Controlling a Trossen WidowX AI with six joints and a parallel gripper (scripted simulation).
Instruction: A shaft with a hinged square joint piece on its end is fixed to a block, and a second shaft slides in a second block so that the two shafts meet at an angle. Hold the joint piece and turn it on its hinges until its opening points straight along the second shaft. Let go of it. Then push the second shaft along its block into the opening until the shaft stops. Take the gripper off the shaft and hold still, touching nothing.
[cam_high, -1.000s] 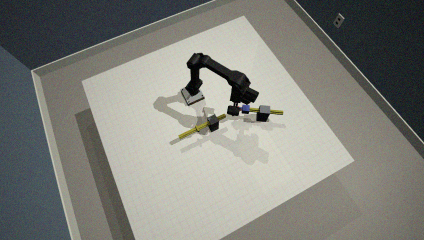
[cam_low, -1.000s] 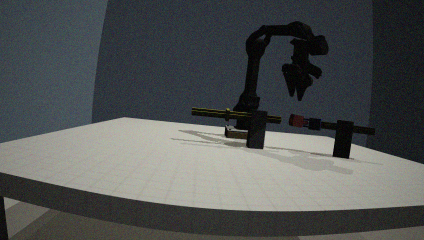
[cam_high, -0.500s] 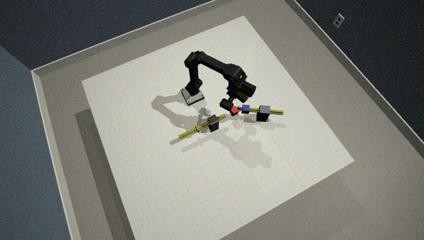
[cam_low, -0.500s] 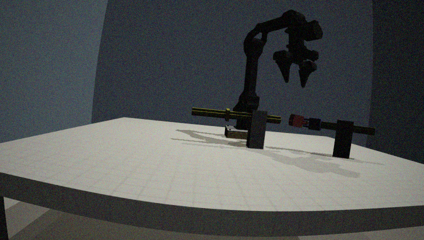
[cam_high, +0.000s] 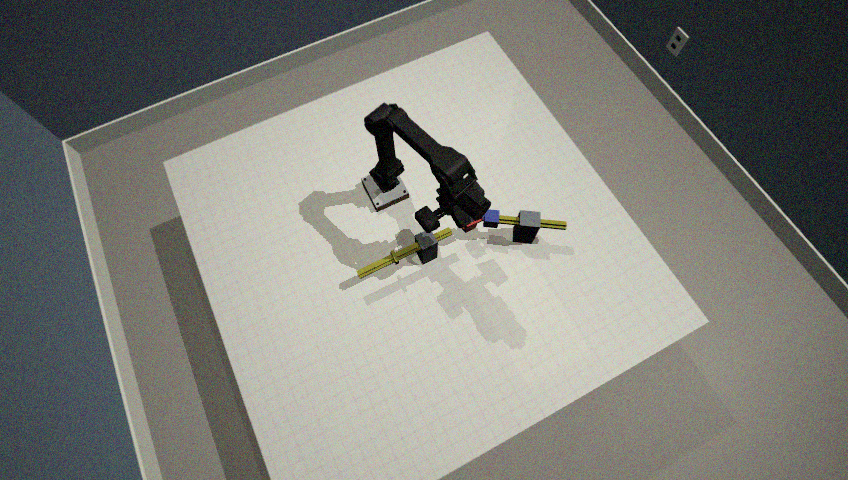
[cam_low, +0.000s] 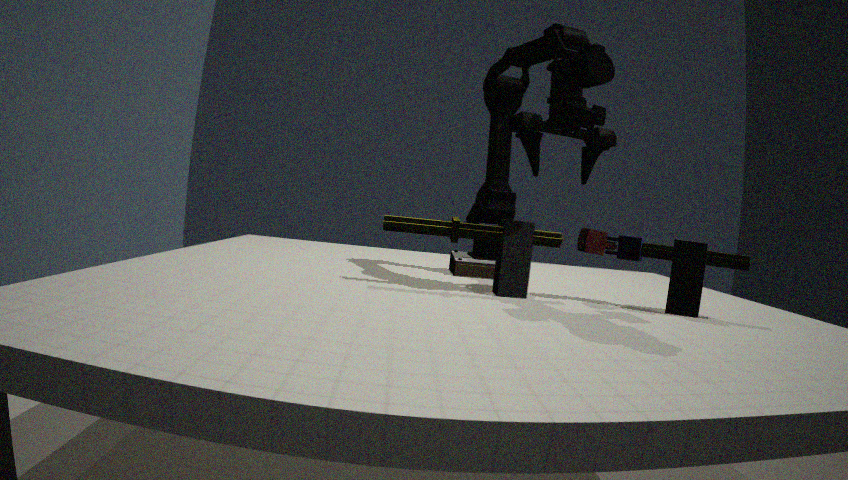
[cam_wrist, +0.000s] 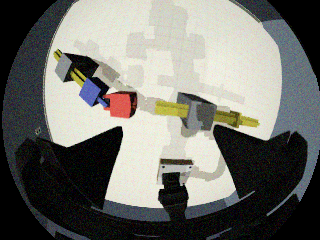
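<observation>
The red joint piece lies 10 cm below my gripper tip, 8 cm to the left of it and 1 cm ahead of it.
</observation>
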